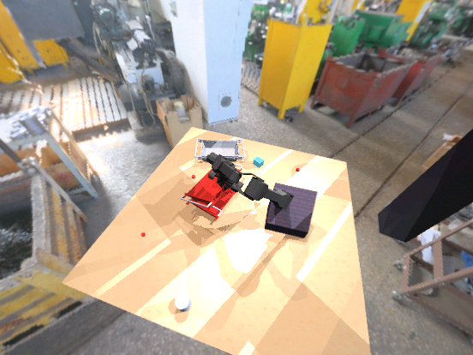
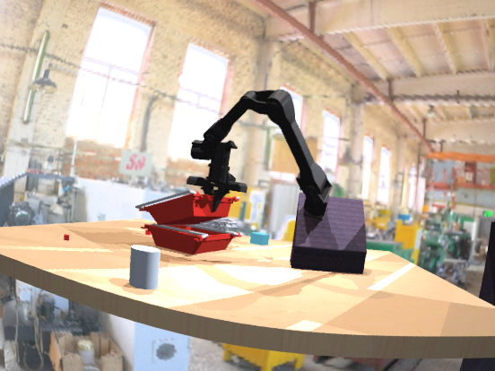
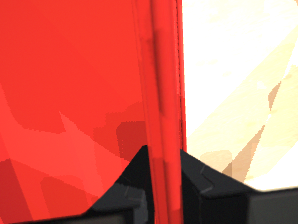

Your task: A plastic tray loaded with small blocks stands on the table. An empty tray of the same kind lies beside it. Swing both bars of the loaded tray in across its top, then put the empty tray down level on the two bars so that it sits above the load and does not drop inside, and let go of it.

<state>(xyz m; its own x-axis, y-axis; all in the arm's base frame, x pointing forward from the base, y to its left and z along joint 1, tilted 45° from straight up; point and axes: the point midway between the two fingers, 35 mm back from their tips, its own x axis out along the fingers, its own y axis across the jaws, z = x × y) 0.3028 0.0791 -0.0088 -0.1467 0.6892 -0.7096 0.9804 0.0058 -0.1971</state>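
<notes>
Right now the red tray is 8 cm ahead of my gripper tip and 1 cm to the right of it. Also, from my gripper tip: cyan block: 41 cm to the right, 10 cm below, 7 cm behind; grey cylinder: 54 cm to the left, 9 cm below, 7 cm behind.
</notes>
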